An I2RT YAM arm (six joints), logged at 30 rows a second.
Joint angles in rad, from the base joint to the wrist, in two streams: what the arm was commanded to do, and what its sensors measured. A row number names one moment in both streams.
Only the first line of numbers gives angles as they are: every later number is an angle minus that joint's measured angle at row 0.
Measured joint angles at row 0:
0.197, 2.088, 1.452, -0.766, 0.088, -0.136
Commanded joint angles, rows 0 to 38:
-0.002, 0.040, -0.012, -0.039, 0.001, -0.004
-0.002, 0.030, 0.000, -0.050, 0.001, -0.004
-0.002, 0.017, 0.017, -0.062, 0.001, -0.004
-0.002, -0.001, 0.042, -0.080, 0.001, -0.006
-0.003, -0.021, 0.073, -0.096, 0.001, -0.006
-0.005, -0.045, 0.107, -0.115, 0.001, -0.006
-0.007, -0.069, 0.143, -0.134, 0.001, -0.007
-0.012, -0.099, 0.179, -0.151, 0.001, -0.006
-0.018, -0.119, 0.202, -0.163, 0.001, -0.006
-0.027, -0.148, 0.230, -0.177, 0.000, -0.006
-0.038, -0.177, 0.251, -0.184, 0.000, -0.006
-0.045, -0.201, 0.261, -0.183, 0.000, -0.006
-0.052, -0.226, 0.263, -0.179, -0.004, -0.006
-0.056, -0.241, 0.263, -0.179, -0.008, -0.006
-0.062, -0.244, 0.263, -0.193, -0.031, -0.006
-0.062, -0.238, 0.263, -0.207, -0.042, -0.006
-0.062, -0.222, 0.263, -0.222, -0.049, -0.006
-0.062, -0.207, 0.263, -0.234, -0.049, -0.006
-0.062, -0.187, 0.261, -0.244, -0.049, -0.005
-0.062, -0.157, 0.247, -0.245, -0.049, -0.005
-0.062, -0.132, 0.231, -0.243, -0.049, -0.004
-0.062, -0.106, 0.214, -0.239, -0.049, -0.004
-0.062, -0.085, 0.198, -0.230, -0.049, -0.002
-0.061, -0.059, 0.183, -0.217, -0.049, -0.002
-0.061, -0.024, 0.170, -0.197, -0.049, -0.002
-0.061, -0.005, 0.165, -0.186, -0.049, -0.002
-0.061, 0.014, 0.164, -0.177, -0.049, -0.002
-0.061, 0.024, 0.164, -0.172, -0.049, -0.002
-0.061, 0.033, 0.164, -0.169, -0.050, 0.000
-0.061, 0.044, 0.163, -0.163, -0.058, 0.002
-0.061, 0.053, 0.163, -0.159, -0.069, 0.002
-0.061, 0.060, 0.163, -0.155, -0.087, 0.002
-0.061, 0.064, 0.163, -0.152, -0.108, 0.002
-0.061, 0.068, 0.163, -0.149, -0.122, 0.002
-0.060, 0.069, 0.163, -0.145, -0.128, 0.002
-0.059, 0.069, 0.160, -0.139, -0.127, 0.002
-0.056, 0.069, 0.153, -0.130, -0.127, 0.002
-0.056, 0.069, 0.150, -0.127, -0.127, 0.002
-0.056, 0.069, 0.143, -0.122, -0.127, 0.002
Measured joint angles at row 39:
-0.064, 0.050, 0.168, -0.135, -0.102, -0.003
